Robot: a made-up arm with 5 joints.
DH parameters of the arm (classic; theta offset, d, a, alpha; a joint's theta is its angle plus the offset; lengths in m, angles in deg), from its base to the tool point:
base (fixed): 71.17 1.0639 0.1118 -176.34
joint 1: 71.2 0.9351 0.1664 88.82
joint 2: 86.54 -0.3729 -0.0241 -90
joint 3: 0 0.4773 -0.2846 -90
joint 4: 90 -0.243 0.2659 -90
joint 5: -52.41 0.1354 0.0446 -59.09
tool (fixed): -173.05 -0.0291 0 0
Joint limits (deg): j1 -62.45..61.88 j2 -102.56..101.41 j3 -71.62..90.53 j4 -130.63..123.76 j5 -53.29..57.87
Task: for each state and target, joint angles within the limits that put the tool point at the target. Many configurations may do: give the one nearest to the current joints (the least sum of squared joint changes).
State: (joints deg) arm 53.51 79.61 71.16 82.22 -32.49
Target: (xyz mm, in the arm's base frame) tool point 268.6 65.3 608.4
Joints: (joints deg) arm 61.88 72.72 55.28 61.32 -37.39
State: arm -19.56 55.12 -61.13 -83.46 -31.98
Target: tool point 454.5 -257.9 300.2
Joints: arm -0.49 101.41 -57.10 -56.13 -23.57
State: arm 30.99 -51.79 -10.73 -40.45 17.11
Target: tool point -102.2 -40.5 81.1
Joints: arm 0.45 -48.31 2.99 -48.69 23.25
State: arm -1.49 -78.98 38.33 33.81 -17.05
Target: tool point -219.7 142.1 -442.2
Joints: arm -1.03 -102.56 22.14 63.50 -17.16
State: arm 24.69 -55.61 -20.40 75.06 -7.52
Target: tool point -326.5 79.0 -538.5
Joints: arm 17.70 -101.22 5.95 82.86 -11.36
